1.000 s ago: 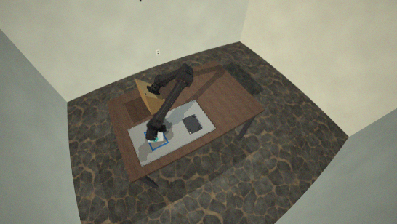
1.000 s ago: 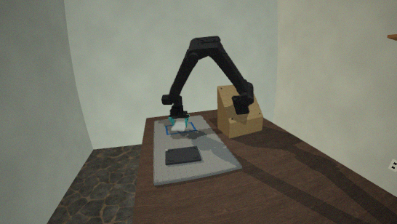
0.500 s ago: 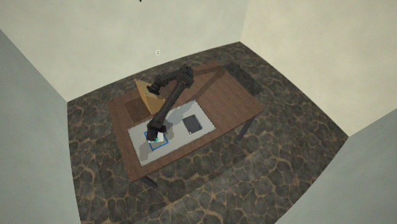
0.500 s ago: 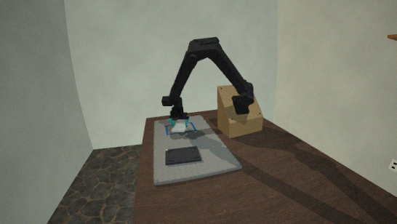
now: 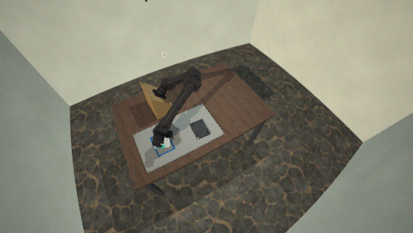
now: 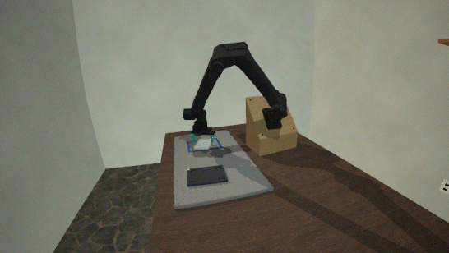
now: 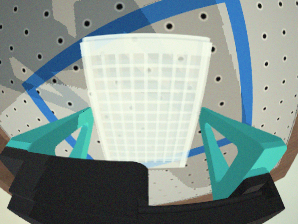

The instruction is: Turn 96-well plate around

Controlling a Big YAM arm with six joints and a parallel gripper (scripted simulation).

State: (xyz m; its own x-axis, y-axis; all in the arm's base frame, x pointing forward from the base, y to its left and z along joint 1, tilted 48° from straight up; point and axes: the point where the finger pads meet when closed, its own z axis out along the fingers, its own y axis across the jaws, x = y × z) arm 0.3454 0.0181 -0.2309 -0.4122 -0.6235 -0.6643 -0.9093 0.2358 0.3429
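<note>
Now: the white 96-well plate 1 cm below my hand. From my hand the other things lie so: A1 mark: 12 cm ahead, 27 cm to the left; dark plate nest N1: 5 cm ahead, 33 cm to the left.
</note>
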